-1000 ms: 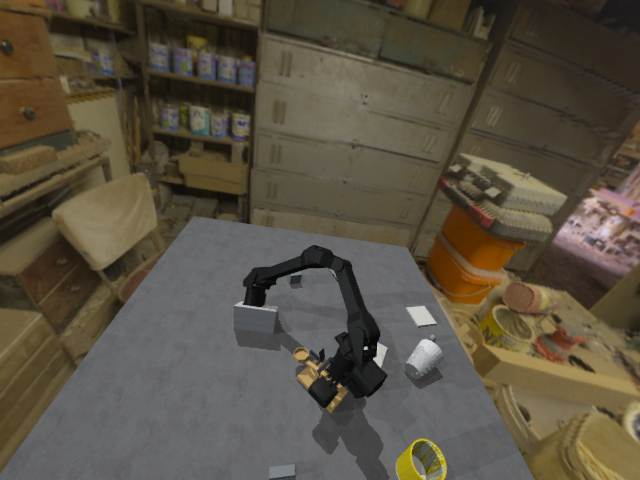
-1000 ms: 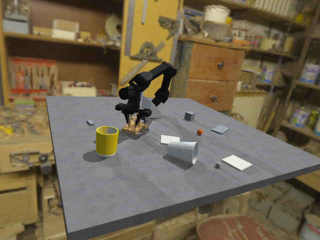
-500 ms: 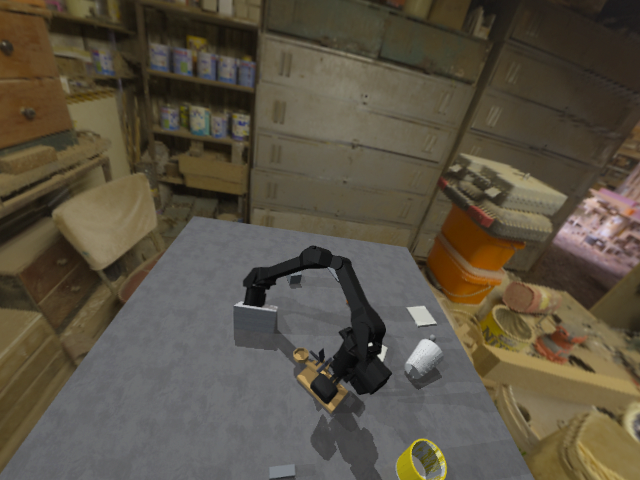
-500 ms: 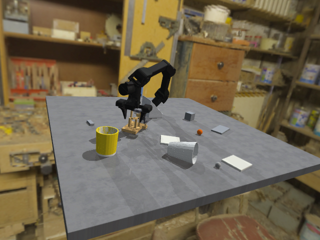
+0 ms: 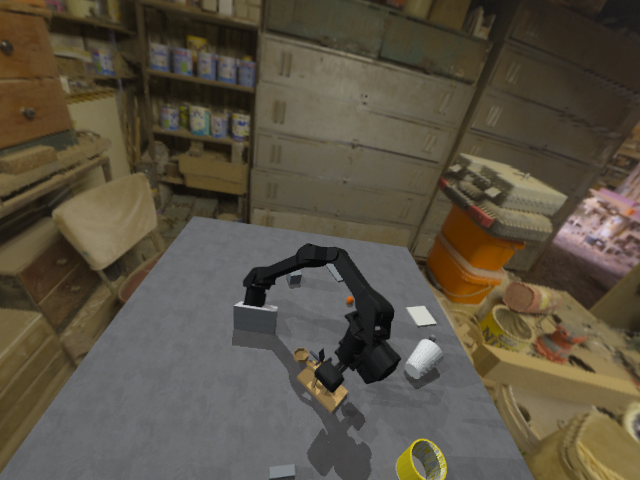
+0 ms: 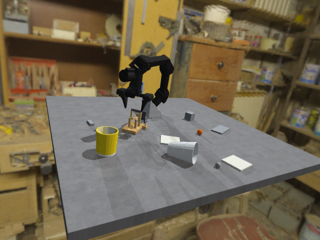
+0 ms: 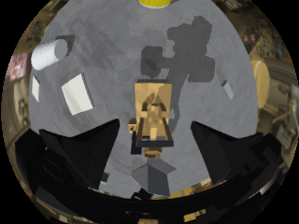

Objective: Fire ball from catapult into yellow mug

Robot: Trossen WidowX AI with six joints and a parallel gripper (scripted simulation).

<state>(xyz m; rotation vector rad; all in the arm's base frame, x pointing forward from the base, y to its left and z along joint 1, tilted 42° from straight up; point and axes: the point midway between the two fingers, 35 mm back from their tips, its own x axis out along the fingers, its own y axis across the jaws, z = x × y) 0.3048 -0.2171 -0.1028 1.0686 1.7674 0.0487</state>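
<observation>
Right now the small orange ball is 7 cm ahead of my gripper tip, 39 cm to the left of it and 10 cm below it. The rest, counted from my gripper tip: small grey block 11 cm behind, 20 cm to the right, 11 cm below; then yellow mug 22 cm ahead, 17 cm to the right, 9 cm below; then wooden catapult 5 cm behind, 6 cm to the left, 7 cm below.
</observation>
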